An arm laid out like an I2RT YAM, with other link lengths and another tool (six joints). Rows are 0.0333 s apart.
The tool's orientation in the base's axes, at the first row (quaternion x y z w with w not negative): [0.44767, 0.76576, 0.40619, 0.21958]
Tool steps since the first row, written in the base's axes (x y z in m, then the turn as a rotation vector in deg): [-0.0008, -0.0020, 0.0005, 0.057, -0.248, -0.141]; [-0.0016, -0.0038, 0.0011, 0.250, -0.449, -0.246]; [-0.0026, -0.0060, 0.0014, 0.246, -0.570, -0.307]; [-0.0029, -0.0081, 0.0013, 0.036, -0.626, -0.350]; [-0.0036, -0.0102, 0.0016, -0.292, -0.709, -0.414]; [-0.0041, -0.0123, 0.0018, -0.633, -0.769, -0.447]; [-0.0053, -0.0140, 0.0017, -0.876, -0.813, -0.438]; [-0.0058, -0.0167, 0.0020, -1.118, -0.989, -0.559]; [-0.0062, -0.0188, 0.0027, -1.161, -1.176, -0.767]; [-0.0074, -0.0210, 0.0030, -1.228, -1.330, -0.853]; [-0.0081, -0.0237, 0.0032, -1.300, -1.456, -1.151]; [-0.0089, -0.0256, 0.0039, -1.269, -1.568, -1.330]
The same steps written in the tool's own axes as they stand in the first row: [-0.0013, -0.0005, -0.0017, -0.247, -0.153, 0.015]; [-0.0024, -0.0009, -0.0034, -0.520, -0.195, 0.125]; [-0.0038, -0.0018, -0.0052, -0.625, -0.280, 0.106]; [-0.0055, -0.0026, -0.0062, -0.569, -0.437, -0.040]; [-0.0070, -0.0033, -0.0078, -0.477, -0.678, -0.269]; [-0.0085, -0.0039, -0.0091, -0.358, -0.894, -0.514]; [-0.0094, -0.0051, -0.0106, -0.274, -1.022, -0.708]; [-0.0115, -0.0058, -0.0123, -0.308, -1.291, -0.883]; [-0.0131, -0.0060, -0.0139, -0.453, -1.533, -0.873]; [-0.0143, -0.0070, -0.0158, -0.555, -1.679, -0.936]; [-0.0163, -0.0079, -0.0176, -0.636, -1.994, -0.869]; [-0.0175, -0.0082, -0.0194, -0.753, -2.155, -0.793]
